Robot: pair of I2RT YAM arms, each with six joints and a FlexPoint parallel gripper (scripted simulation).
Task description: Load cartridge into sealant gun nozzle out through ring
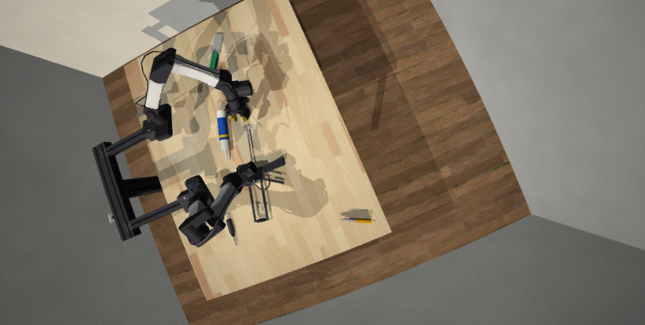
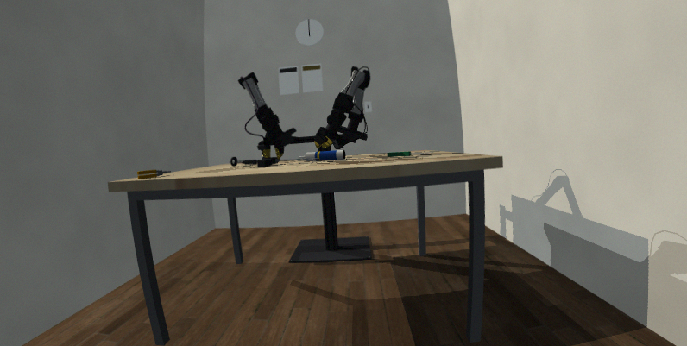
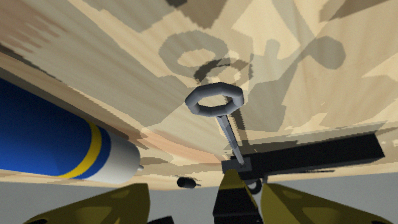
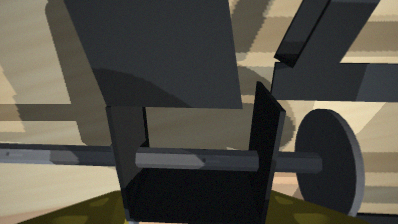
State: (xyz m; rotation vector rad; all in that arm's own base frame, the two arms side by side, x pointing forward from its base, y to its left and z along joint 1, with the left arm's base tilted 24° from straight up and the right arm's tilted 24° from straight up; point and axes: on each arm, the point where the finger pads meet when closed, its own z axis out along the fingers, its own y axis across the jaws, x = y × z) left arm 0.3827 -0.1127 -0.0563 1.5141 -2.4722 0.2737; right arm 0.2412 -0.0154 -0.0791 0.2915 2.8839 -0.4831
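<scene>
My right hand is 5 cm short of the plunger rod, 9 cm to the right of it and 2 cm above it. From my right hand the other things lie so: cartridge: 2 cm behind, 26 cm to the left, 1 cm below; thumb plate: 2 cm ahead, 2 cm to the left, 1 cm below; dark screwdriver: 26 cm behind, 22 cm to the right, 2 cm below.
</scene>
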